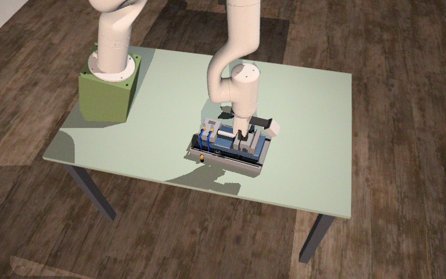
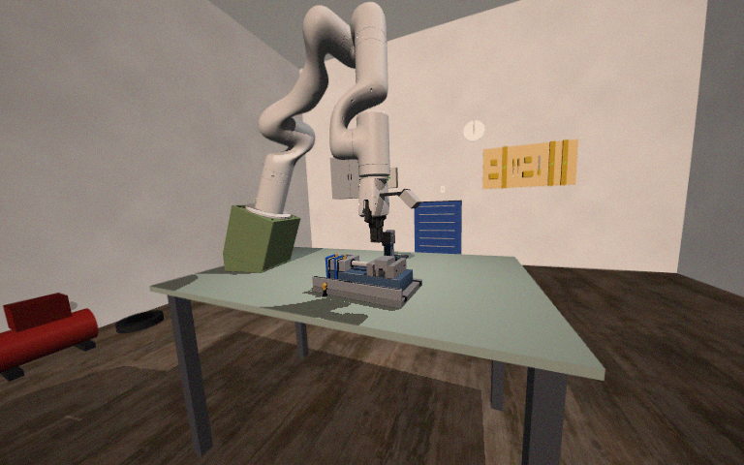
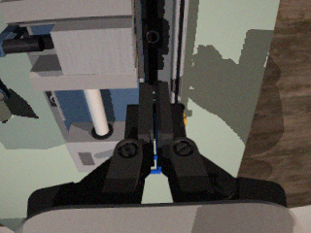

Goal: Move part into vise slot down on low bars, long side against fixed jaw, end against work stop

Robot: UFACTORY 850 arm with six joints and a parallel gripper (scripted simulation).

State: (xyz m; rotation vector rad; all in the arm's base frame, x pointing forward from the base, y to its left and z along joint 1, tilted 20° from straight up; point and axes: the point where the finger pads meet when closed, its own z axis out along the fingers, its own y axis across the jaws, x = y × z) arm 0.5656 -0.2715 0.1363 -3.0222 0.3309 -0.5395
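Now: hand 1 cm short of the part, 4 cm to the right of it and 10 cm above it. The rest, counted from my hand: fixed jaw (4 cm ahead, 6 cm to the left, 11 cm below); then moving jaw (2 cm behind, 7 cm to the left, 11 cm below); then work stop (3 cm ahead, 11 cm to the left, 10 cm below).
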